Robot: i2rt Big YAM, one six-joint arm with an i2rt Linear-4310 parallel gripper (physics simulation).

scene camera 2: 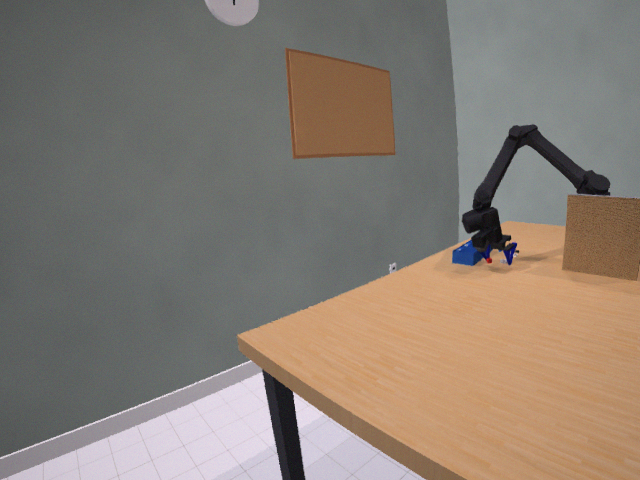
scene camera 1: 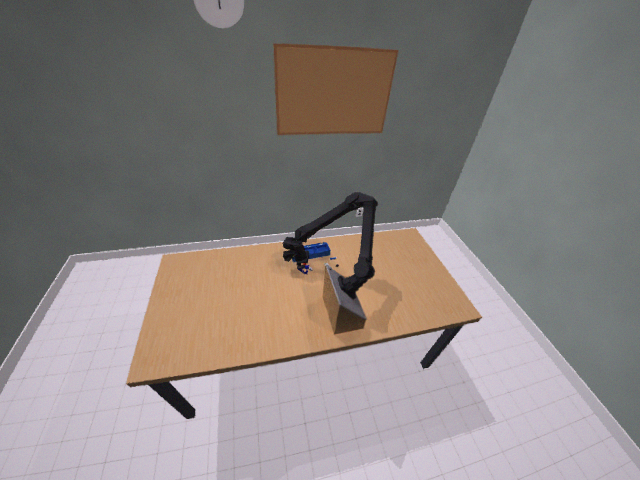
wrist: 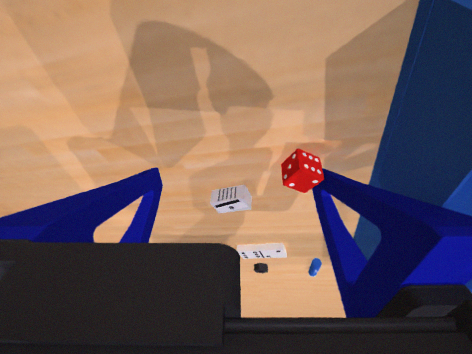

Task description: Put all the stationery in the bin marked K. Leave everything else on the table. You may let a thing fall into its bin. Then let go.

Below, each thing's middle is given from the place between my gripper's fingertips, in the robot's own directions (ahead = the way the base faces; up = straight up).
Right now the red die [wrist: 302, 171] is 40 mm ahead of my hand and 10 mm to the left of it. Also, from my hand: blue three-part bin box [wrist: 417, 157] (130 mm ahead, 30 mm to the right, 20 mm above); then grey sharpener [wrist: 237, 198] (20 mm to the right, 10 mm behind).
